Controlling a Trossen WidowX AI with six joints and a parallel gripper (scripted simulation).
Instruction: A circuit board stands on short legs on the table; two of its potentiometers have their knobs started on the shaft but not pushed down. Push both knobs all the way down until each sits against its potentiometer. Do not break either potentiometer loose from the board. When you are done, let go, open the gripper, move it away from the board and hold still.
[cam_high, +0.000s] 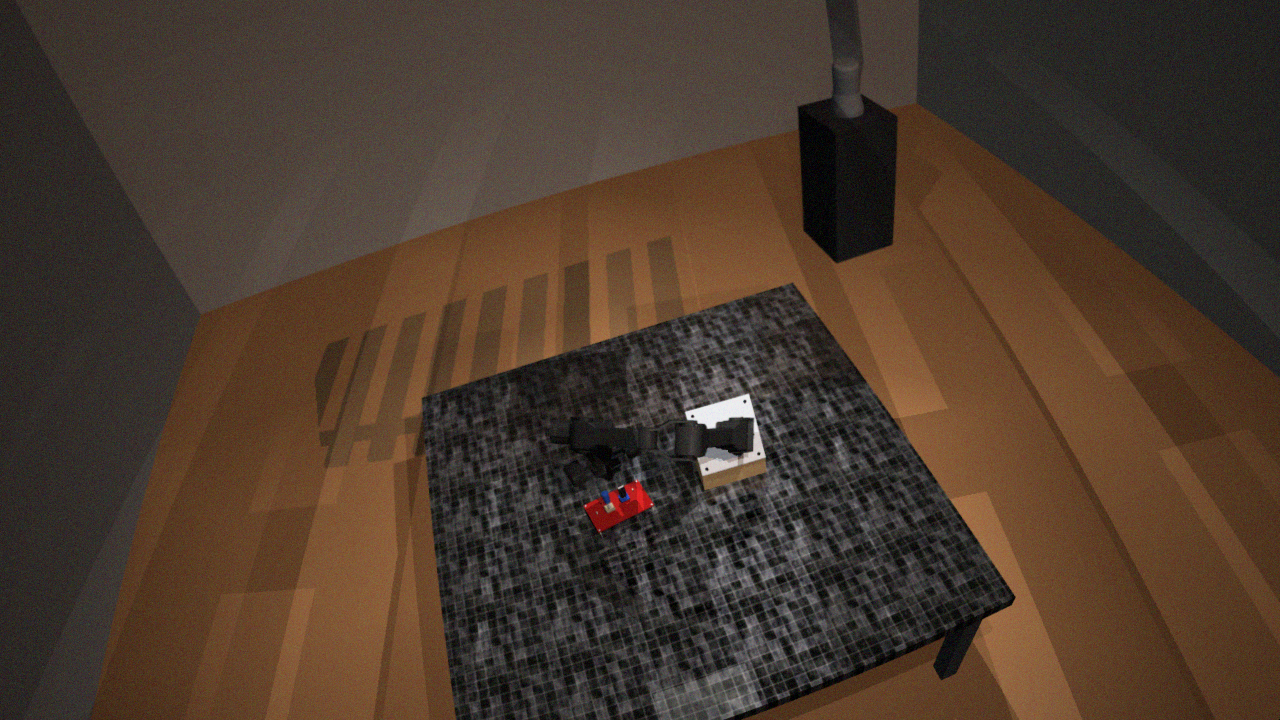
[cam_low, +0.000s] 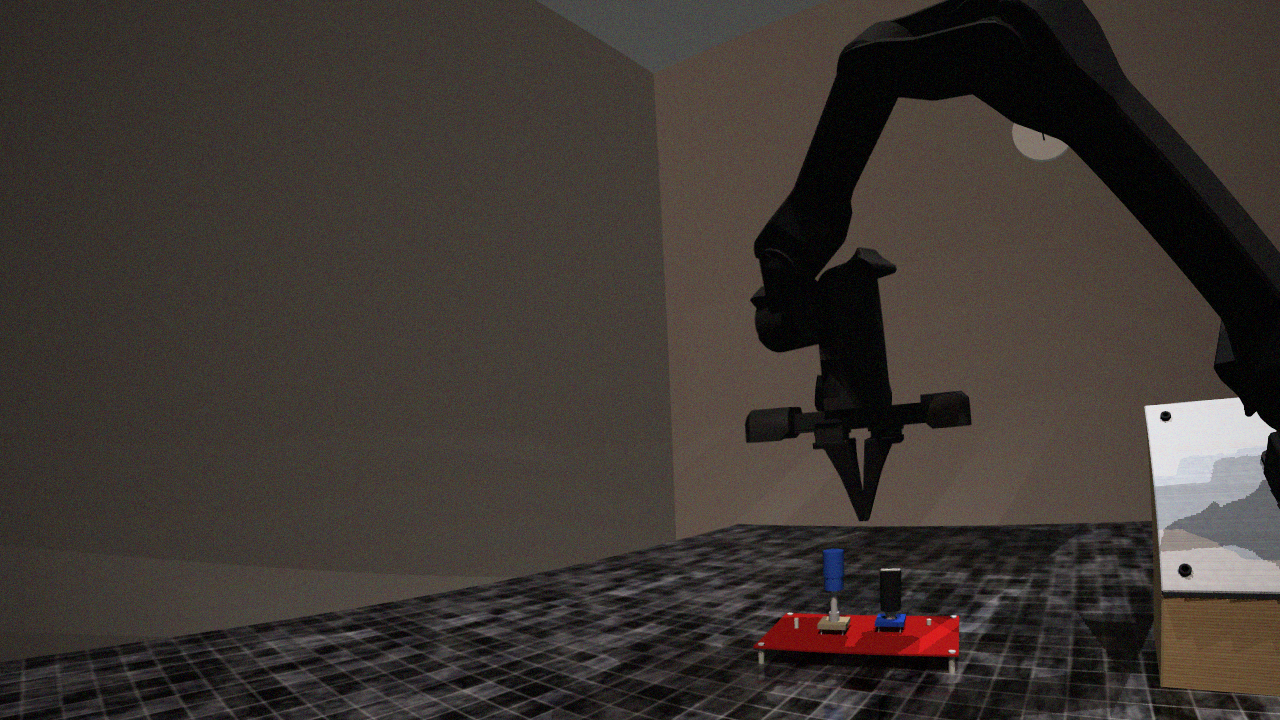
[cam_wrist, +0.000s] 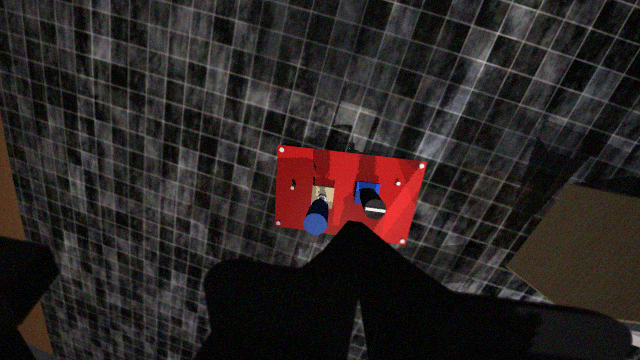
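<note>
My gripper tip is 4 cm above the blue knob, 2 cm to the right of it and 2 cm short of it.
</note>
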